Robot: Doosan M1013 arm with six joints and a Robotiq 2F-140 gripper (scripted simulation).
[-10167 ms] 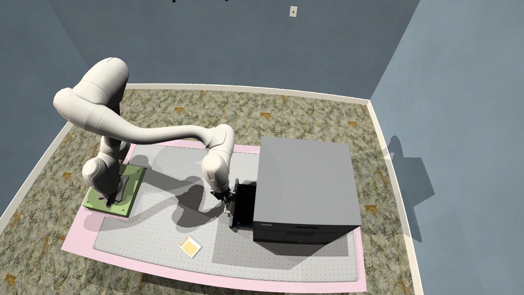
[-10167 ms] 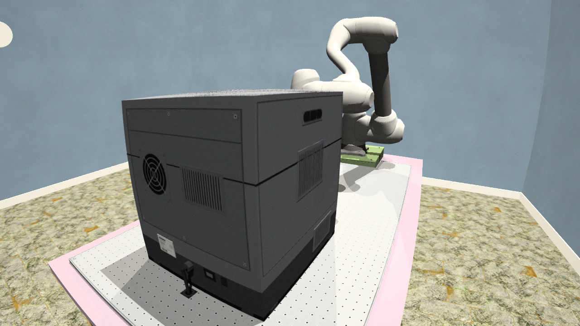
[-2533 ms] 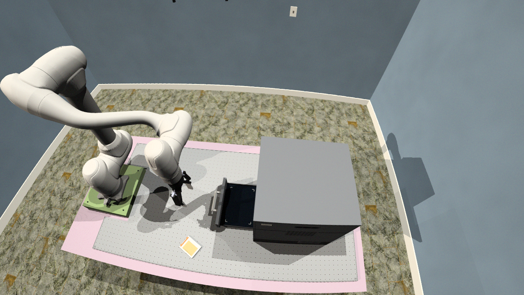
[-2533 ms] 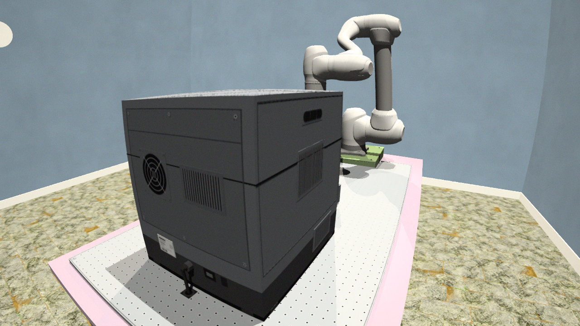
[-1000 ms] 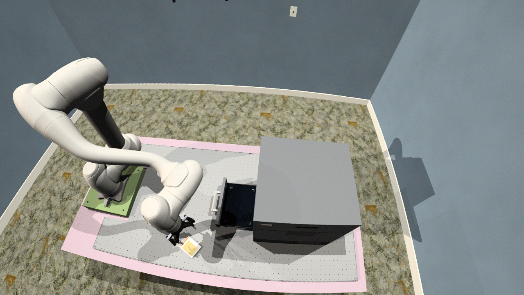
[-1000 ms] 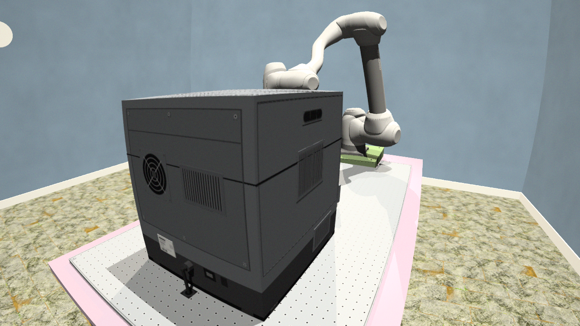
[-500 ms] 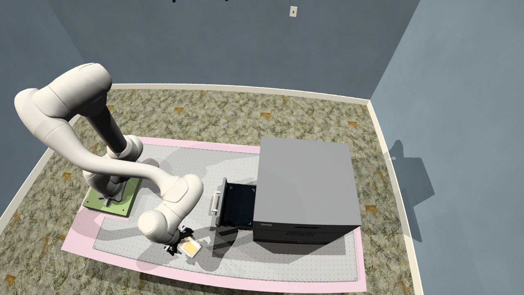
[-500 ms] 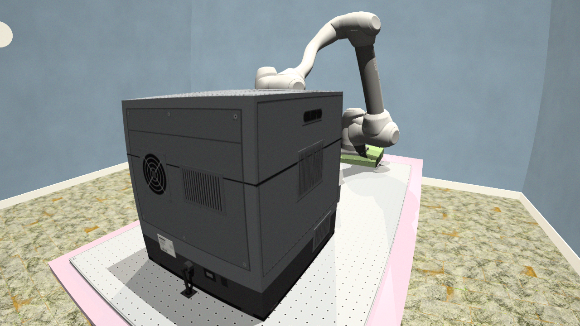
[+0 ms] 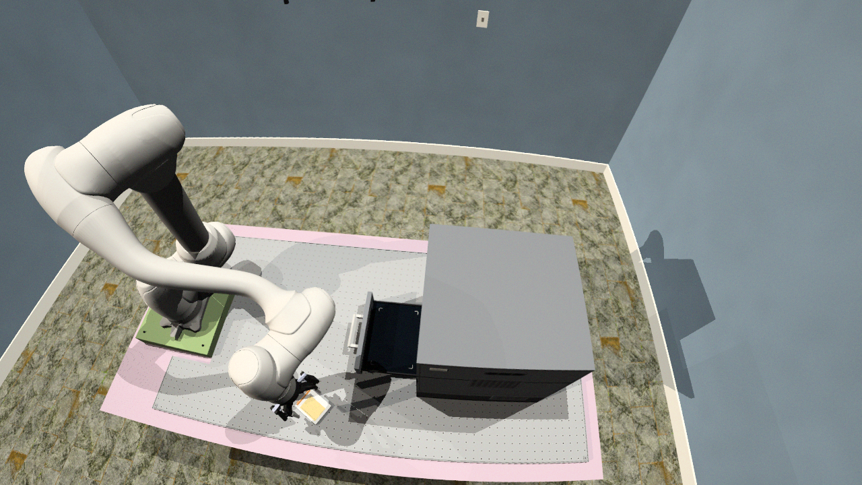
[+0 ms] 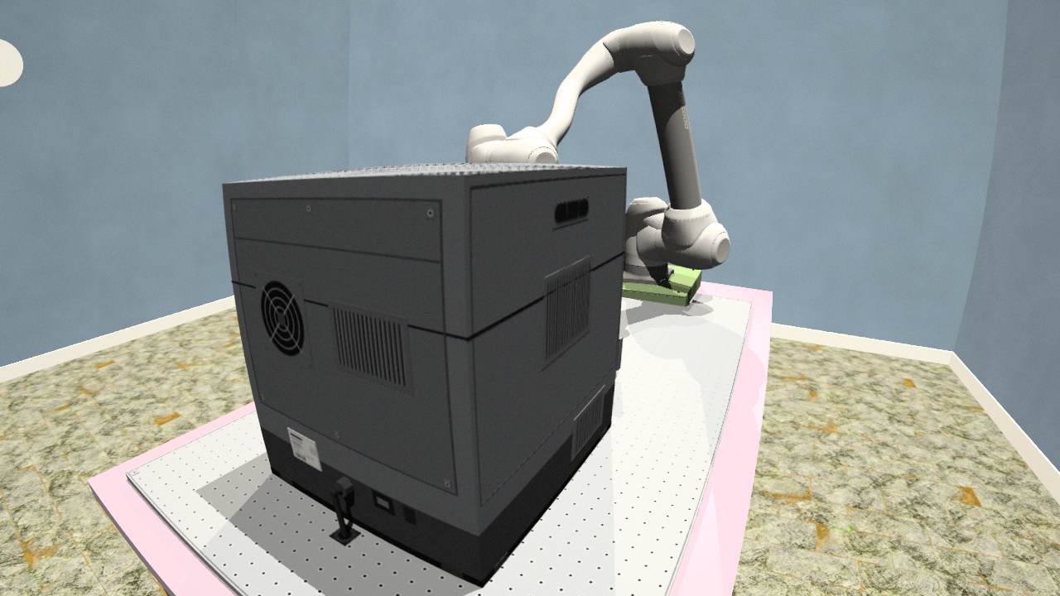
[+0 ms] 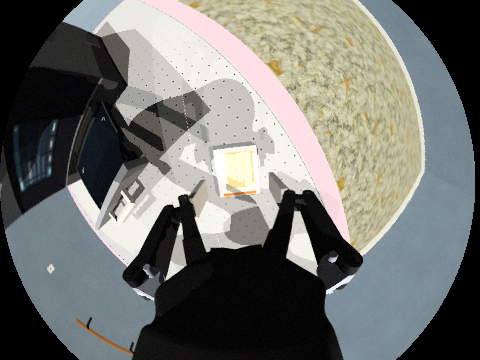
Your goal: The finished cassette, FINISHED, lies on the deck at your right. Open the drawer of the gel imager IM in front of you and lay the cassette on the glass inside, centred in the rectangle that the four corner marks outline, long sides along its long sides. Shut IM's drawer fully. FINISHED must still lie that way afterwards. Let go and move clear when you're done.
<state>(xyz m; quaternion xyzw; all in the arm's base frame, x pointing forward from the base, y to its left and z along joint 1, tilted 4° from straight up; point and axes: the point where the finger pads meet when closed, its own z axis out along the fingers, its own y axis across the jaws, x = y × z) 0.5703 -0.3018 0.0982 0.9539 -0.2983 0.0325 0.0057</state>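
Now: hand 10 mm past the cassette FINISHED and 90 mm above it.
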